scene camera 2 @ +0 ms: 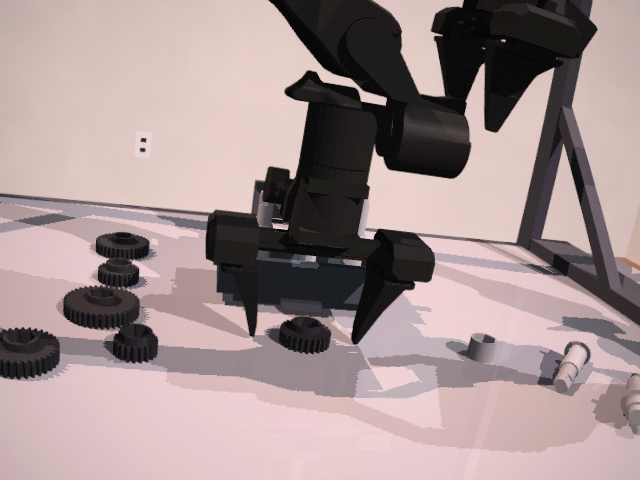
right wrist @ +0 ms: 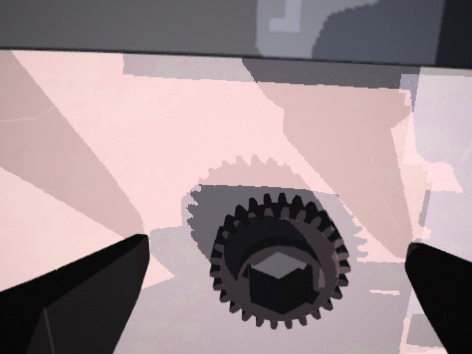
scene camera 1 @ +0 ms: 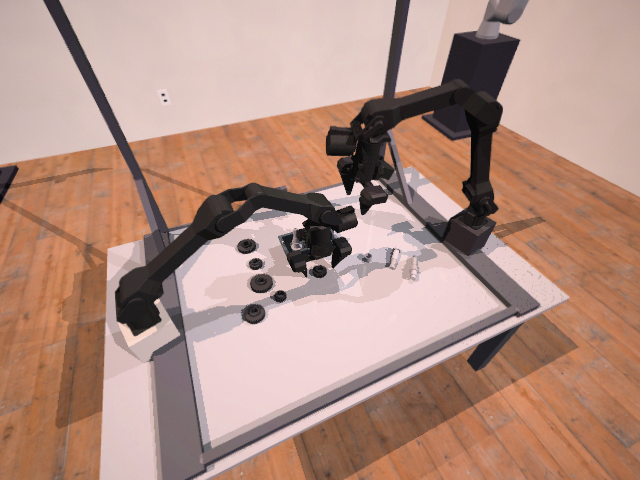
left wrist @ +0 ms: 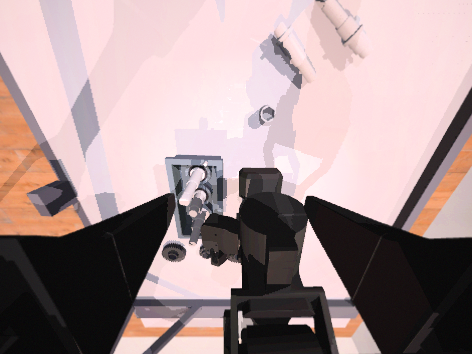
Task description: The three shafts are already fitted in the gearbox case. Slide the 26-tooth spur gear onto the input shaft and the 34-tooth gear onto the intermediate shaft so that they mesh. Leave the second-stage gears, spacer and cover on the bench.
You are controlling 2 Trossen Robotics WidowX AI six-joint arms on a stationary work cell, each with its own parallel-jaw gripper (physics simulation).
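Note:
A dark spur gear, whose size matches the 26-tooth gear, lies at the bench in front of the case, hub up. My right gripper is open around it, with both fingertips apart from its teeth. The blue-grey gearbox case stands behind it; upright shafts show inside, partly hidden by my right arm. Larger gears lie to the left; I cannot tell which has 34 teeth. My left gripper is open and empty, high above the bench.
Small gears lie among the larger ones at the left. A grey spacer ring and two pale stepped parts lie to the right of the case in both scene views.

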